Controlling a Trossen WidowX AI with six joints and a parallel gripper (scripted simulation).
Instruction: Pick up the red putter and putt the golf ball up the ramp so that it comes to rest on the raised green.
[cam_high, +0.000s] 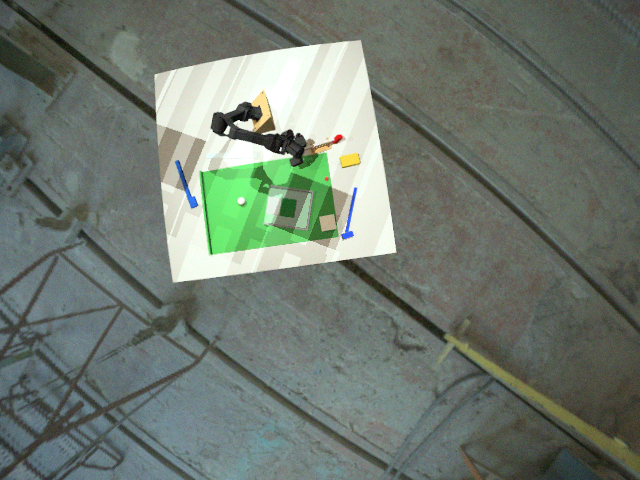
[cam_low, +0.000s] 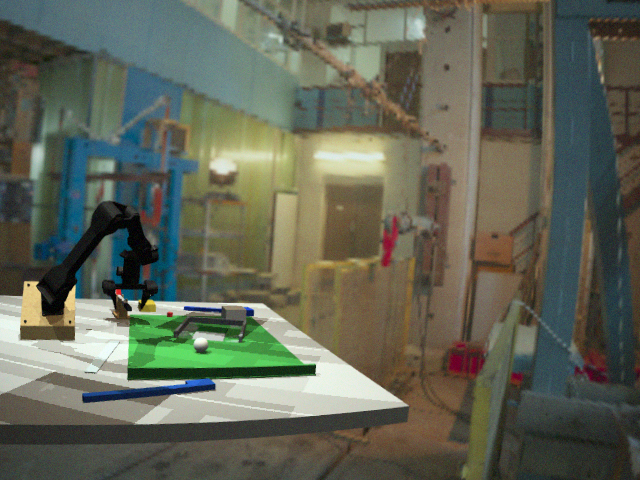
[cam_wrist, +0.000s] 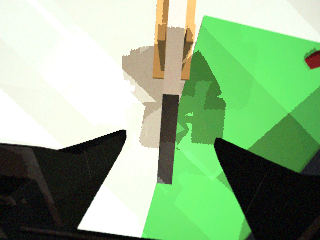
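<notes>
The red putter is 110 mm to the left of my gripper tip and 10 mm behind it. From my gripper tip the other things lie so: yellow block (260 mm to the left, 120 mm ahead, 40 mm below); then wooden stand (130 mm to the left, 20 mm below); then small red marker (180 mm ahead, 110 mm to the left, 40 mm below).
</notes>
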